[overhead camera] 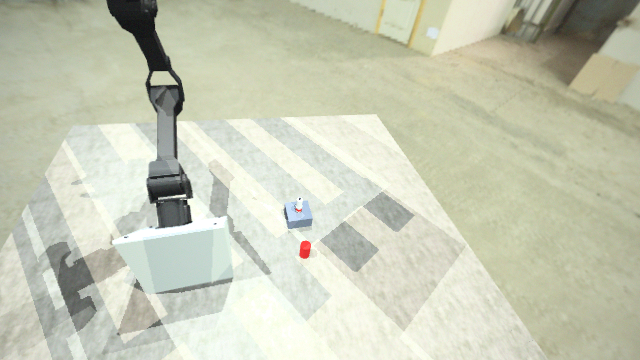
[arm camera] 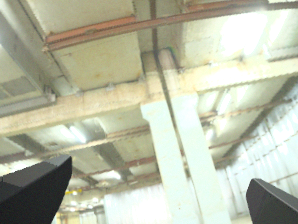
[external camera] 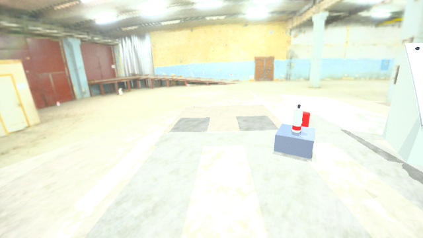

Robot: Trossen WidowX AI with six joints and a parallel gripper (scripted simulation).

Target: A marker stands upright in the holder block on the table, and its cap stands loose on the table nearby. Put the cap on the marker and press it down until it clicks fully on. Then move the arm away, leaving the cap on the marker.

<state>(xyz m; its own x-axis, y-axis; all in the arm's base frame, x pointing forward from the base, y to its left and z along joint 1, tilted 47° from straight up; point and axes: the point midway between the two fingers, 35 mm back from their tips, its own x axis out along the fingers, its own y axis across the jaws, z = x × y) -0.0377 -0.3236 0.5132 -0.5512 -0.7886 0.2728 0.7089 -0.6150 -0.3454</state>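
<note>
The red cap lies 700 mm below my gripper tip, 480 mm ahead of it and 150 mm to the right of it. From my gripper tip the other things lie so: holder block (700 mm below, 470 mm ahead, 20 mm to the right).
</note>
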